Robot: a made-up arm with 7 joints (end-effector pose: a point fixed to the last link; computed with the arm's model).
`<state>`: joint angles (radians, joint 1 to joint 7).
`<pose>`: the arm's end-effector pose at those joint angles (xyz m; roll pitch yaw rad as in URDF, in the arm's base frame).
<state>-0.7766 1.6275 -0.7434 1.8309 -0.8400 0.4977 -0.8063</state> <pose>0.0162 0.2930 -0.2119 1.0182 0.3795 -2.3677</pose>
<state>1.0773 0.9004 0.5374 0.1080 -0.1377 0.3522 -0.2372</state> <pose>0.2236 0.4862 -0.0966 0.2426 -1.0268 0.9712</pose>
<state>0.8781 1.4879 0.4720 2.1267 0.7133 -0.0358 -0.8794</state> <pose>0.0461 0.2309 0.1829 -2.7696 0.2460 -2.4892</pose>
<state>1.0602 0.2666 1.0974 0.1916 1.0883 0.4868 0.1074</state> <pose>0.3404 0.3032 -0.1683 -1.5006 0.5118 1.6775</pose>
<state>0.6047 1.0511 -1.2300 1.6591 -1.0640 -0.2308 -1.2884</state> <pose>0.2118 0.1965 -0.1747 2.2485 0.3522 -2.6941</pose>
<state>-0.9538 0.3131 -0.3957 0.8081 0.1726 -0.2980 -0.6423</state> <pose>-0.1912 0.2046 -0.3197 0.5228 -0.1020 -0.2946</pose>
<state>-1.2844 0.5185 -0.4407 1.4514 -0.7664 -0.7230 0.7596</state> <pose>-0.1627 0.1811 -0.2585 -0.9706 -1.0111 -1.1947</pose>
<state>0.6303 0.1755 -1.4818 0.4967 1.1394 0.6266 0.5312</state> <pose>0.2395 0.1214 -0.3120 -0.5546 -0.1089 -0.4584</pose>
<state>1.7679 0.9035 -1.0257 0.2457 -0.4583 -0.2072 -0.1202</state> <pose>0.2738 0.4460 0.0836 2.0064 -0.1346 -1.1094</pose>
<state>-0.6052 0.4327 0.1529 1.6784 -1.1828 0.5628 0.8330</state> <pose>0.1081 0.2575 -0.2323 0.4053 0.3123 -0.9818</pose>
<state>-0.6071 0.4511 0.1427 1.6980 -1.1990 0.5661 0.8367</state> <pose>0.1102 0.2558 -0.2285 0.4242 0.3265 -1.0051</pose>
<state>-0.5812 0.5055 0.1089 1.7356 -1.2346 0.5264 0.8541</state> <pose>0.1208 0.2518 -0.2179 0.4608 0.3430 -1.1097</pose>
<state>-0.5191 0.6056 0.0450 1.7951 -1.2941 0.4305 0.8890</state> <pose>0.1390 0.2437 -0.1985 0.5089 0.3883 -1.3157</pose>
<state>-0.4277 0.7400 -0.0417 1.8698 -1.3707 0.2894 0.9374</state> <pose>0.1573 0.2319 -0.1728 0.5304 0.4962 -1.5960</pose>
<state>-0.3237 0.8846 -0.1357 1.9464 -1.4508 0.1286 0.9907</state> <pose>0.1695 0.2196 -0.1468 0.4693 0.6560 -1.9131</pose>
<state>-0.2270 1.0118 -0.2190 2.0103 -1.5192 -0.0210 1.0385</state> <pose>0.1748 0.2103 -0.1262 0.3047 0.8044 -2.2396</pose>
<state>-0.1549 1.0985 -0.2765 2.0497 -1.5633 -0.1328 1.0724</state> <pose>0.1768 0.2056 -0.1131 0.1049 0.8862 -2.5160</pose>
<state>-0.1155 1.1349 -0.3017 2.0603 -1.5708 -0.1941 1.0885</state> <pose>0.1784 0.2048 -0.1072 -0.0086 0.9008 -2.6521</pose>
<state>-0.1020 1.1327 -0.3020 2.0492 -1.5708 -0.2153 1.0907</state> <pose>0.1808 0.2065 -0.1063 -0.0307 0.8993 -2.6700</pose>
